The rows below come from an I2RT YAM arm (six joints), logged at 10 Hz.
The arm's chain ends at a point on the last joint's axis. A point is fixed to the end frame.
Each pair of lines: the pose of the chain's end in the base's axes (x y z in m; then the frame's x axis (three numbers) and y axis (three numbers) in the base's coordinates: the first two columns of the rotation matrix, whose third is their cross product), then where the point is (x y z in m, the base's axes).
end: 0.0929, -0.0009, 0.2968, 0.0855, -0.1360, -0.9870, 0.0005, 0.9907, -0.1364
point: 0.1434 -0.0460 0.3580
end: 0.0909, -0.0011, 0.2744, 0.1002, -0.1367, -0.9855, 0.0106, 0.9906, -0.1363
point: 0.1400 -0.0466 0.3364
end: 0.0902, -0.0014, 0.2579, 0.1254, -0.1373, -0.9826, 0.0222, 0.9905, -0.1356
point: 0.1373 -0.0473 0.3212
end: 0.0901, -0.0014, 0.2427, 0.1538, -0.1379, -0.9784, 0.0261, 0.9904, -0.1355
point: 0.1353 -0.0473 0.3074
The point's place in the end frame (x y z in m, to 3 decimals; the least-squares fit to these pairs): -0.050 -0.053 0.055
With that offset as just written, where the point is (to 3 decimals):
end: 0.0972, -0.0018, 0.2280, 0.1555, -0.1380, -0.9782, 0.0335, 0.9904, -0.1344
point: 0.142 -0.048 0.293
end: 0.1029, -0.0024, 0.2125, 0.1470, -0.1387, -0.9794, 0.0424, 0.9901, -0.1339
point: 0.148 -0.049 0.277
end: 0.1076, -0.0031, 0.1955, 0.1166, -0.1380, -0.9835, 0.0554, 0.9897, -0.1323
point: 0.153 -0.051 0.258
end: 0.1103, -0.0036, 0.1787, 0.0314, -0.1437, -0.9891, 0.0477, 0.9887, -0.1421
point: 0.161 -0.051 0.238
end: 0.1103, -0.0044, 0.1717, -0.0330, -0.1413, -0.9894, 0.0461, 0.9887, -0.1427
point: 0.164 -0.053 0.227
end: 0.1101, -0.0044, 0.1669, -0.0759, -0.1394, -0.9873, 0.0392, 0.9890, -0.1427
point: 0.167 -0.053 0.220
